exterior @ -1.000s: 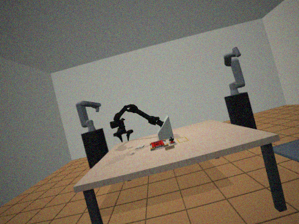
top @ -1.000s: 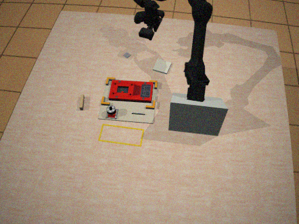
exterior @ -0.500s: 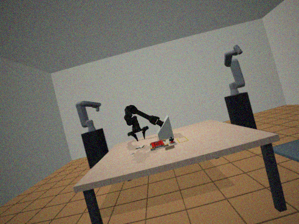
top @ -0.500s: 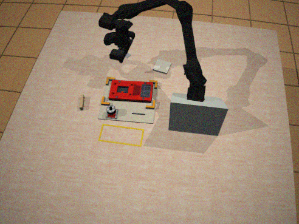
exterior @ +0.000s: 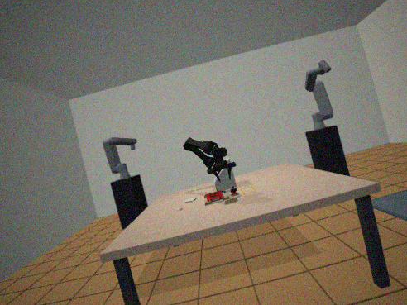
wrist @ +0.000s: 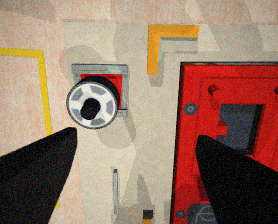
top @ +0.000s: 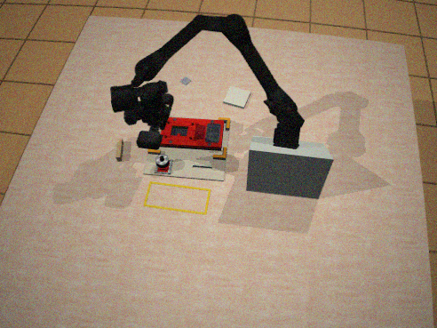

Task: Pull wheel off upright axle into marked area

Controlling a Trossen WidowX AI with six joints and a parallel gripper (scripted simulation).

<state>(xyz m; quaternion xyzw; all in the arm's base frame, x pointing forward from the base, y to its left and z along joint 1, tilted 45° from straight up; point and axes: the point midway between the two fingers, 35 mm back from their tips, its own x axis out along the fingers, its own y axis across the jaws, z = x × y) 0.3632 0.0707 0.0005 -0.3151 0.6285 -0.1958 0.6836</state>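
My gripper tip is now 1 cm past the wheel, 4 cm to the right of it and 7 cm above it. From my gripper tip the other things lie so: grey mount 2 cm behind, 3 cm to the left, 7 cm below; grey baseplate 5 cm behind, 7 cm to the right, 10 cm below; wooden block 14 cm ahead, 2 cm to the left, 10 cm below.
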